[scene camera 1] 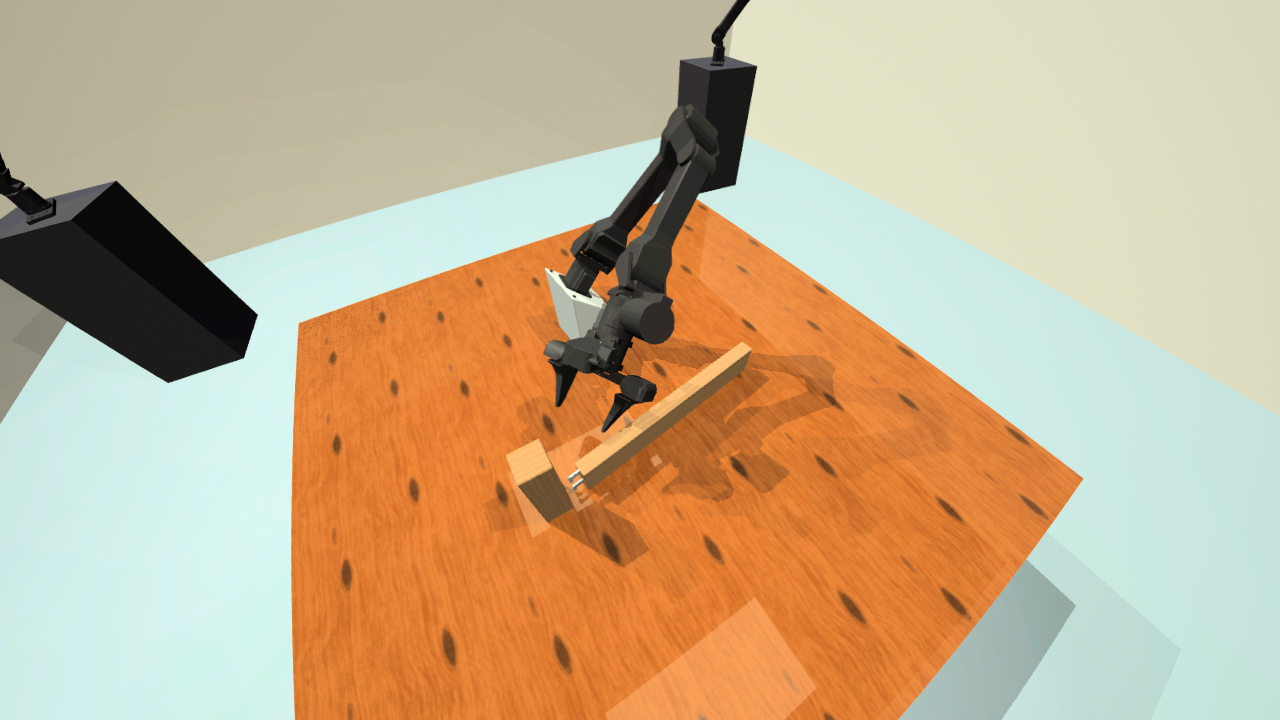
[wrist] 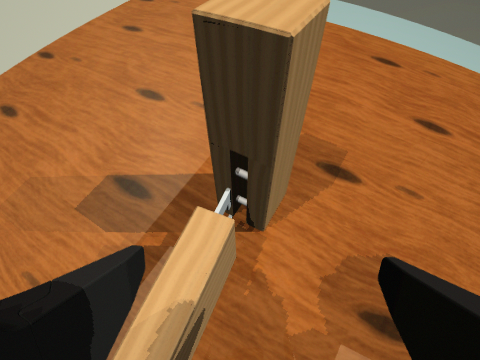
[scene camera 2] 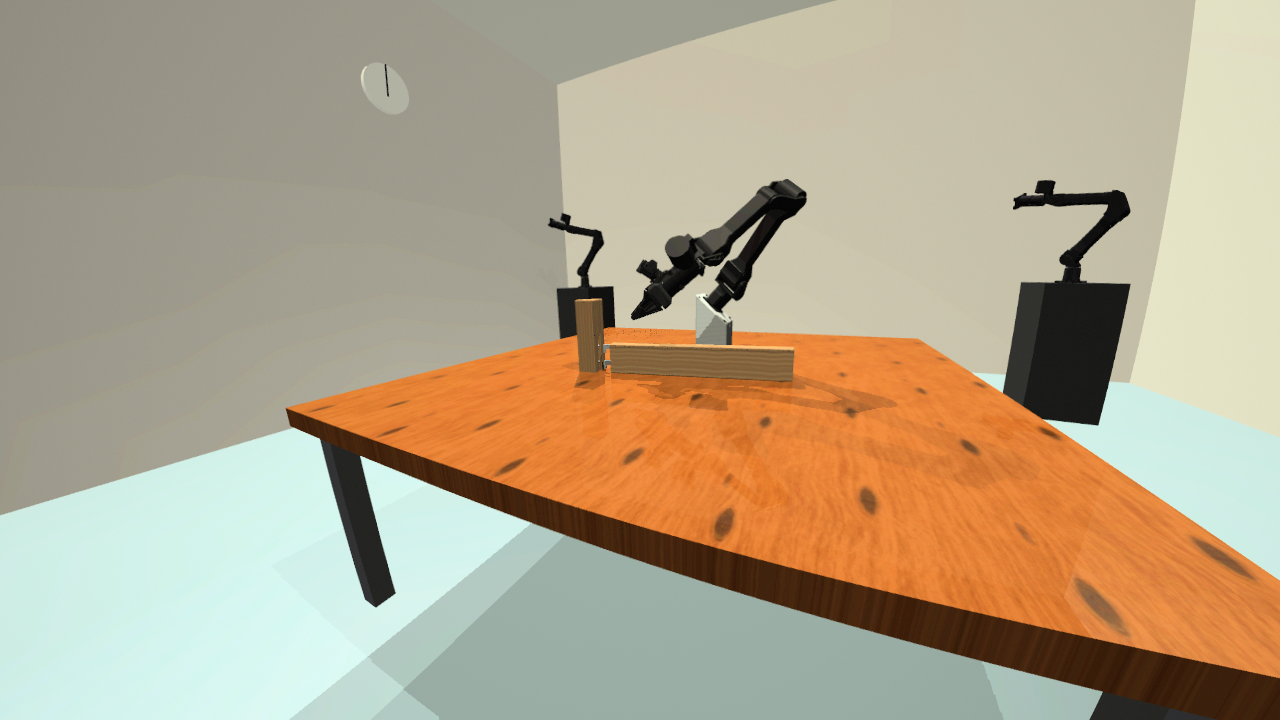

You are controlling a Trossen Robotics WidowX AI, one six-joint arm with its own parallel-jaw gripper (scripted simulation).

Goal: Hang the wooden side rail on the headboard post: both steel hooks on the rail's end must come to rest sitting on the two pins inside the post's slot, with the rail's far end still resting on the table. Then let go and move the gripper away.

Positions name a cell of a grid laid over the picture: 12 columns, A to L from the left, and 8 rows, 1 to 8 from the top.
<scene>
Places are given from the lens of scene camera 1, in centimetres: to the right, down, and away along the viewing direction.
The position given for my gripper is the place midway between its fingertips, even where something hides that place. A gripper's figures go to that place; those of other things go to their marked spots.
my gripper (scene camera 1: F5): -10, 10, 57
wooden side rail (scene camera 1: F6): -7, 17, 58
</scene>
